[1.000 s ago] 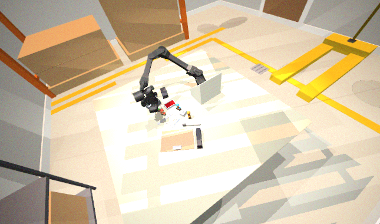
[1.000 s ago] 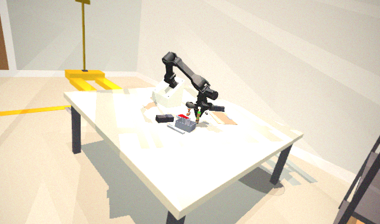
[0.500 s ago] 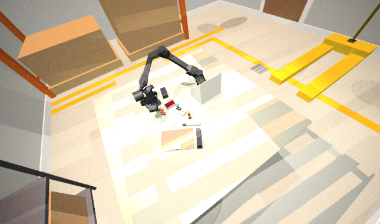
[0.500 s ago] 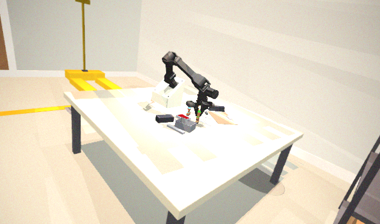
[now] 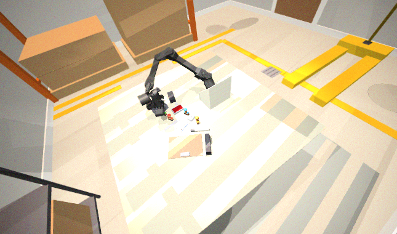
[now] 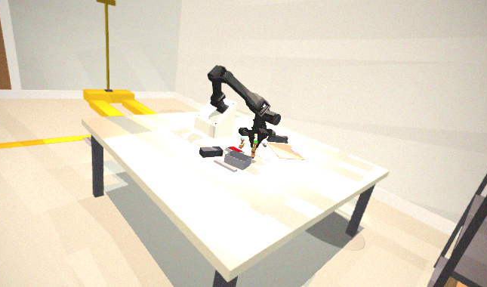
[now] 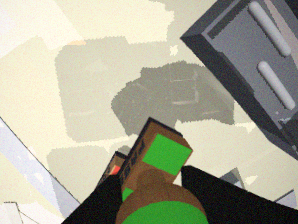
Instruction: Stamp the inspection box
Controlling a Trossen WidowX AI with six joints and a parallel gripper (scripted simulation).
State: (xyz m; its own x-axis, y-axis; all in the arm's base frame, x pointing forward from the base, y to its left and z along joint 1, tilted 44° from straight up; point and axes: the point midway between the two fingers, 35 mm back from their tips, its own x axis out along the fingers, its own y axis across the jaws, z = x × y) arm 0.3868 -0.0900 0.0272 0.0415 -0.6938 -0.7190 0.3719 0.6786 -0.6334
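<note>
Right now the red ink pad is 120 mm behind my gripper tip, 20 mm to the right of it and 70 mm below it. Round my gripper tip: red stamp (30 mm behind, 40 mm to the left, 50 mm below); then grey tray (110 mm to the right, 60 mm below); then green stamp (right at my gripper tip).
</note>
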